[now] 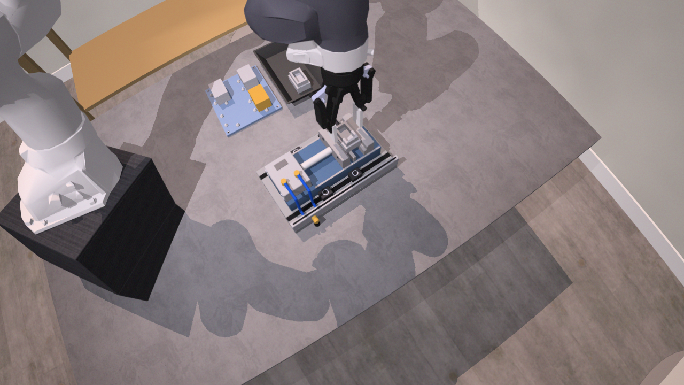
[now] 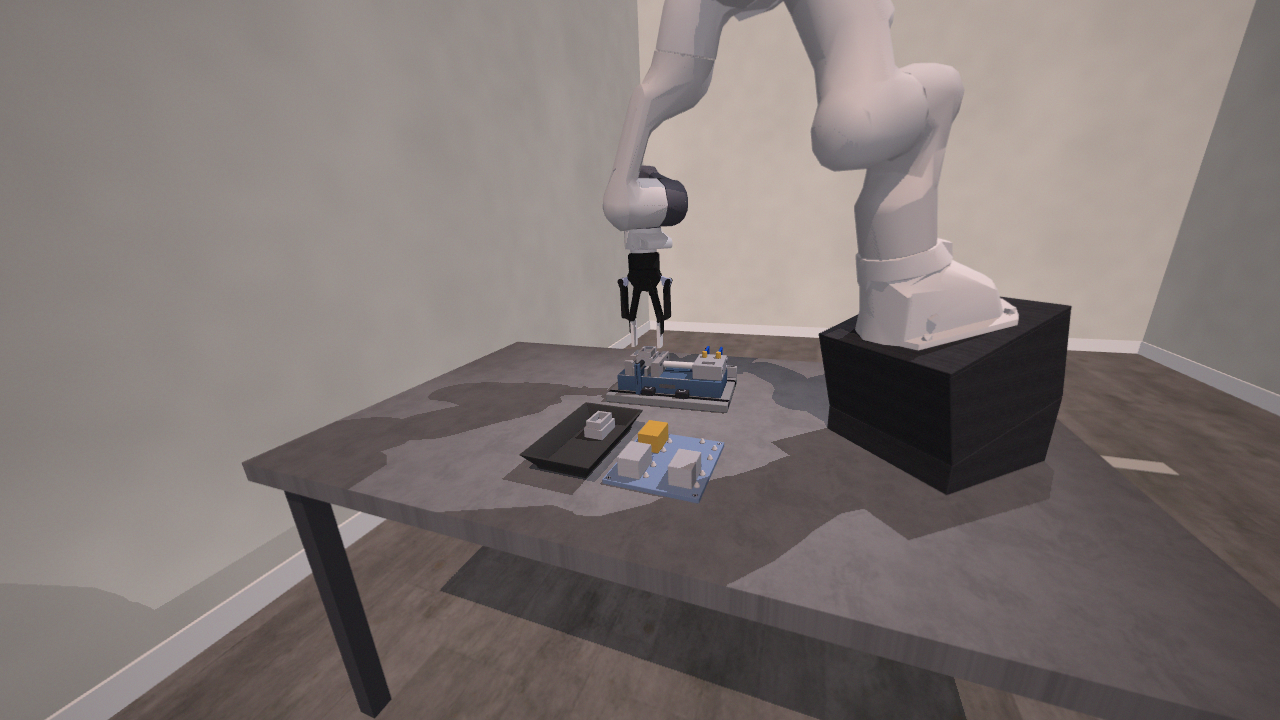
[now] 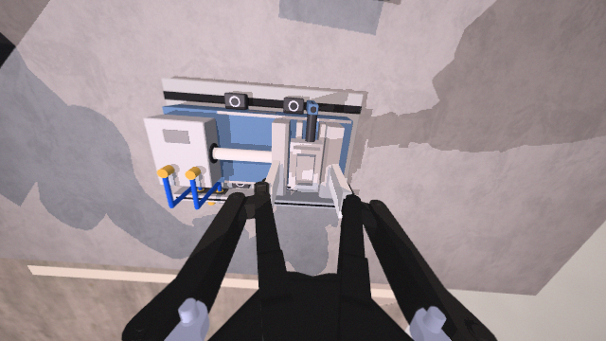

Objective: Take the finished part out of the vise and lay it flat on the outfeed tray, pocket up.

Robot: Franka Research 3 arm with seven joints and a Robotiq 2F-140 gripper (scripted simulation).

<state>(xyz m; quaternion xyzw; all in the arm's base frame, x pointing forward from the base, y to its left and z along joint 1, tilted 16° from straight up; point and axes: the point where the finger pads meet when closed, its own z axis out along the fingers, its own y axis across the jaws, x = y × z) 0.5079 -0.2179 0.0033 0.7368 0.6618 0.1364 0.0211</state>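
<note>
My gripper is now 6 cm past the vise, 1 cm to the right of it and 11 cm above it. Also, from my hand: orange block (7 cm behind, 29 cm to the left, 13 cm below); then light blue fixture plate (11 cm behind, 34 cm to the left, 15 cm below).
</note>
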